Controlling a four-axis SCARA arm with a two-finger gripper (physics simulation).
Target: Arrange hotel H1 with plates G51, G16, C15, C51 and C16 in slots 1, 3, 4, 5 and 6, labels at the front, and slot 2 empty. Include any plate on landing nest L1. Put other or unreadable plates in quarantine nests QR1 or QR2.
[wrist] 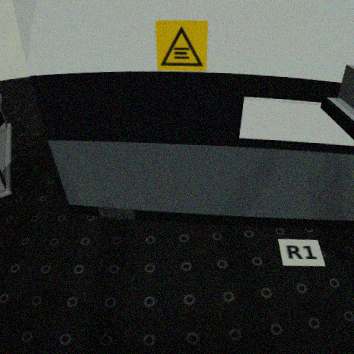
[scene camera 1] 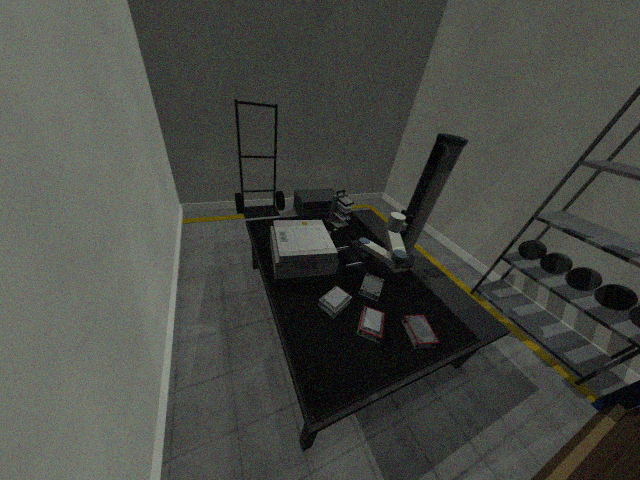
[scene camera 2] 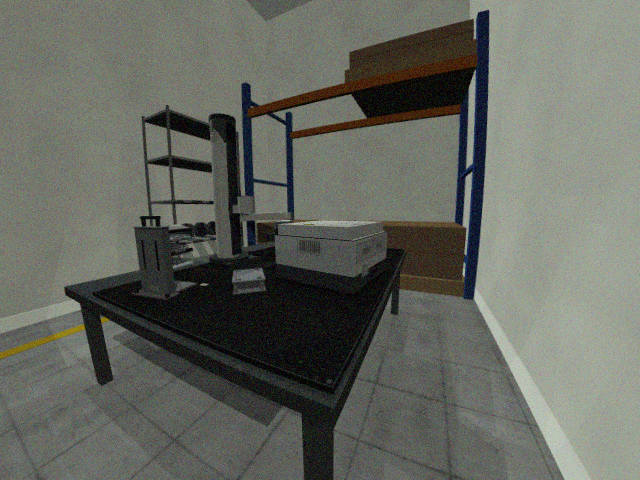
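Where they show: gripper, fingertip midpoint: [wrist: 161,84]; arm's base at its link origin: [scene camera 2: 229,258].
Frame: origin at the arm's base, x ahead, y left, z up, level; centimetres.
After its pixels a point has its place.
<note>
The hotel [scene camera 1: 343,206] [scene camera 2: 153,260] {z 14.5, x 28.3, y -61.0 cm} stands at the table's far end in scene camera 1, with several pale plates in it; labels and slot numbers are too small to read. A pale nest [scene camera 2: 248,279] {z 6.3, x 57.6, y -43.1 cm} stands between it and the white-lidded machine [scene camera 1: 305,250] {z 25.9, x 82.9, y 3.6 cm} [scene camera 2: 330,250] {z 17.1, x 85.5, y -30.0 cm}. Two pale nest-like blocks [scene camera 1: 334,300] {z 7.7, x 72.8, y 28.2 cm} [scene camera 1: 371,286] {z 6.3, x 44.5, y 24.5 cm} and two red-rimmed ones [scene camera 1: 371,322] {z 7.7, x 60.3, y 46.8 cm} [scene camera 1: 421,330] {z 6.3, x 35.7, y 58.7 cm} are in scene camera 1; their markings and whether plates lie in them are unclear. My gripper [scene camera 1: 347,255] {z 13.8, x 57.5, y 2.3 cm} is open and empty beside the machine; its fingers do not show in the wrist view.
The wrist view shows a yellow warning label [wrist: 181,45] {z 14.5, x 61.5, y 1.3 cm} above a dark opening, a pale flat surface [wrist: 295,121] {z 10.5, x 60.5, y -5.4 cm}, a grey front panel [wrist: 205,181] {z 5.5, x 61.3, y -0.3 cm} and an R1 label [wrist: 301,252] {z 1.3, x 57.8, y -7.3 cm}. The arm's column [scene camera 1: 434,186] {z 62.8, x 4.4, y 6.0 cm} [scene camera 2: 224,186] {z 46.6, x 5.3, y -5.3 cm} stands at the table's side. A hand truck [scene camera 1: 257,156] stands beyond the table.
</note>
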